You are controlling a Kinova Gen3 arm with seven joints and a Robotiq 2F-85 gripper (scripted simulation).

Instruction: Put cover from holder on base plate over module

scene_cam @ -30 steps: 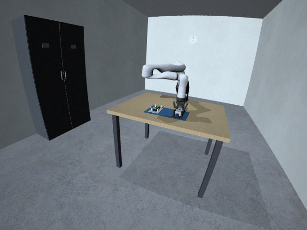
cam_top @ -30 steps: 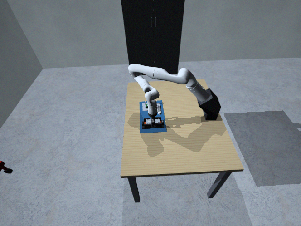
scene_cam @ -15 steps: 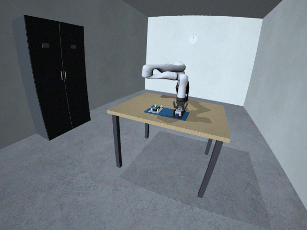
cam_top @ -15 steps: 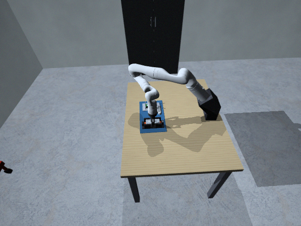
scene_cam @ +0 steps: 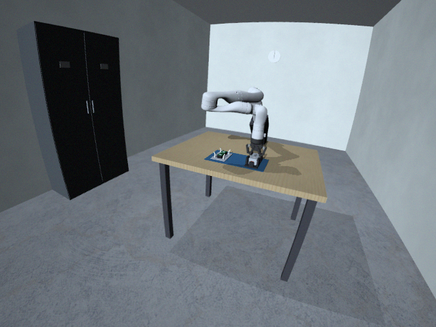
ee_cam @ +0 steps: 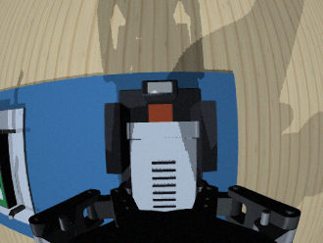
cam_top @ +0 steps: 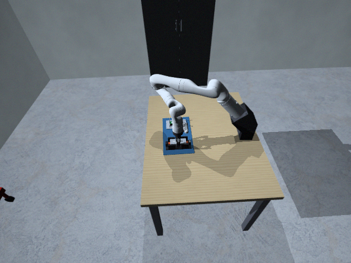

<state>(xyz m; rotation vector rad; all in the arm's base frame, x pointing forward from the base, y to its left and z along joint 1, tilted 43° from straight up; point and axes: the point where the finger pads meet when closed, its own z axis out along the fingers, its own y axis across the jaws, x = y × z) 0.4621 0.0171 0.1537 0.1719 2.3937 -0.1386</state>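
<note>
Now: hand right at the light grey cover.
</note>
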